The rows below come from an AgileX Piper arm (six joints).
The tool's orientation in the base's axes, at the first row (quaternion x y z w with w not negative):
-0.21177 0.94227 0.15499 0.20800
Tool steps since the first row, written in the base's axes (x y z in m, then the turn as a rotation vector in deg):
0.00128 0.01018 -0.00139 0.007 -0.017 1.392
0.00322 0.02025 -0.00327 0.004 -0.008 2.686
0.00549 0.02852 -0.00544 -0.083 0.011 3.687
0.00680 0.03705 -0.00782 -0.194 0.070 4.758
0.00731 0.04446 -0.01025 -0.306 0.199 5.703
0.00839 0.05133 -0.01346 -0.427 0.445 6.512
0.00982 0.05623 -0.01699 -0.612 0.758 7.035
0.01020 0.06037 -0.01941 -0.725 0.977 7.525
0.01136 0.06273 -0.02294 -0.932 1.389 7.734
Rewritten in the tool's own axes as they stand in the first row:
-0.00382 0.00790 0.00549 -0.637 0.266 -1.209
-0.00793 0.01530 0.01158 -1.230 0.539 -2.326
-0.01158 0.02094 0.01734 -1.623 0.800 -3.214
-0.01442 0.02720 0.02307 -2.041 1.121 -4.154
-0.01621 0.03286 0.02816 -2.424 1.477 -4.960
-0.01793 0.03763 0.03390 -2.777 1.910 -5.606
-0.01913 0.04047 0.03929 -2.969 2.372 -6.000
-0.01972 0.04337 0.04308 -3.173 2.714 -6.378
-0.01985 0.04414 0.04741 -3.236 3.207 -6.469

